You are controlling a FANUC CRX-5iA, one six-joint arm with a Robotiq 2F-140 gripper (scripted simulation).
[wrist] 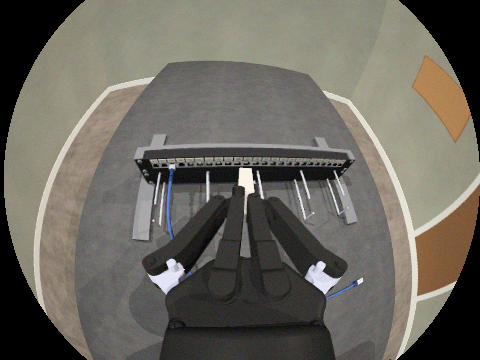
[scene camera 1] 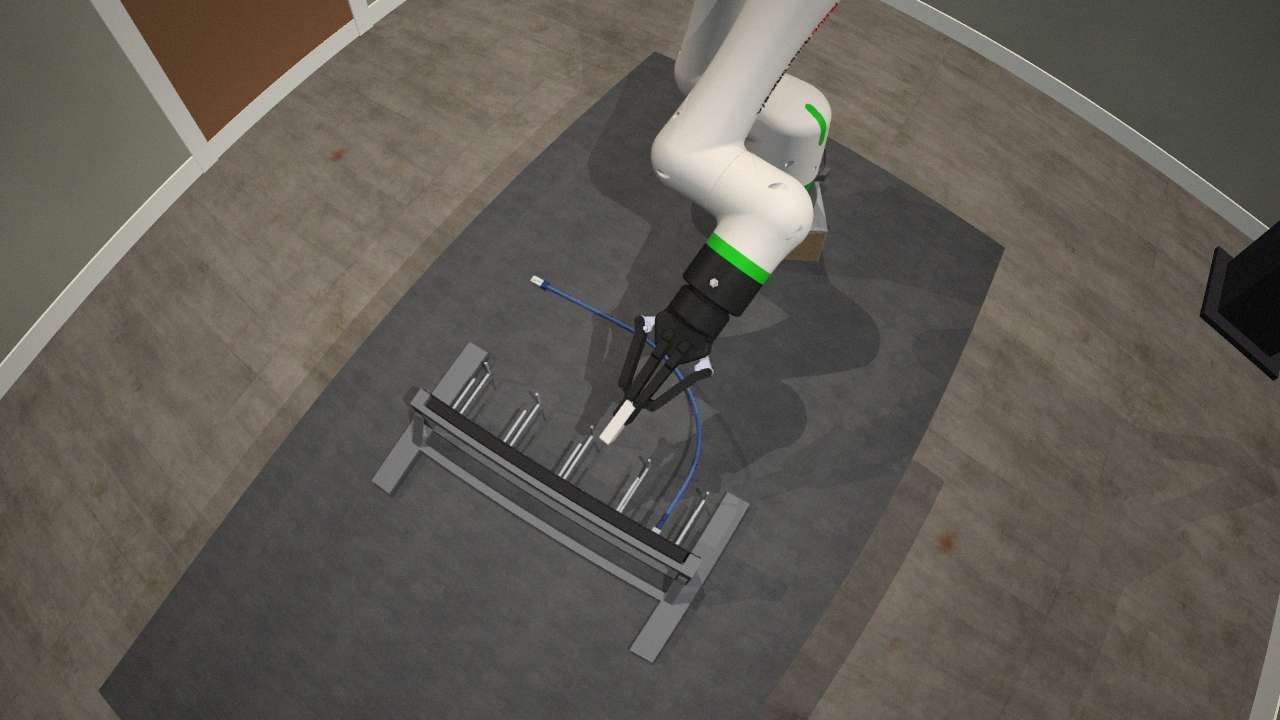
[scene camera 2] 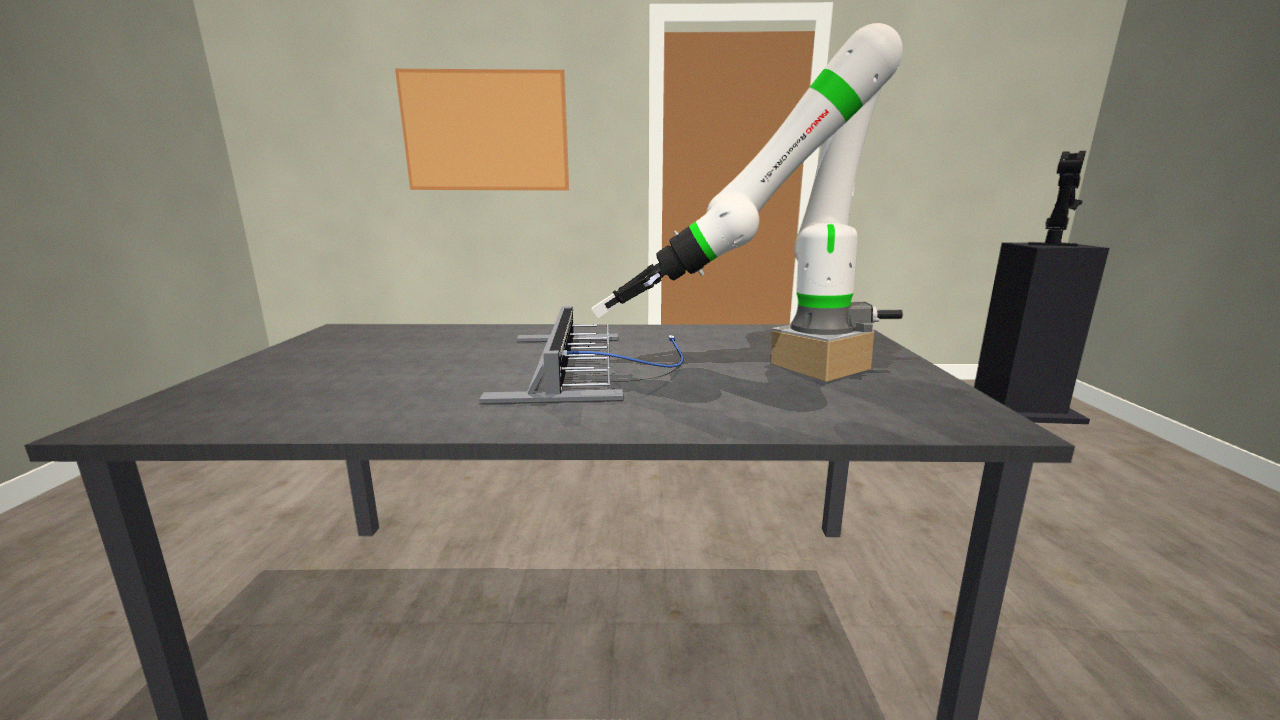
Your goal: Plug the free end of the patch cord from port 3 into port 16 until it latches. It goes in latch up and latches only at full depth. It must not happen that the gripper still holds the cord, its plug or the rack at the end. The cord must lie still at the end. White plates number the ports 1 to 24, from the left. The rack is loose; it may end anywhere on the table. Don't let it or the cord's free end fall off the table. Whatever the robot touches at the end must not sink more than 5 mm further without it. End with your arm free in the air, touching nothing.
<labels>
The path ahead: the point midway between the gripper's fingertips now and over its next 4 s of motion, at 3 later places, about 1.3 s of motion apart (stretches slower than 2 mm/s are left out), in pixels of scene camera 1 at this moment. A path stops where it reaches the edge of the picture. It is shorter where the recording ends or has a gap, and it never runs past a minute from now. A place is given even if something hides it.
The gripper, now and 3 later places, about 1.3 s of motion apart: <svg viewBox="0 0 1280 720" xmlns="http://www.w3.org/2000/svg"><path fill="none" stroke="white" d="M606 439L627 384L594 363L567 370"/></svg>
</labels>
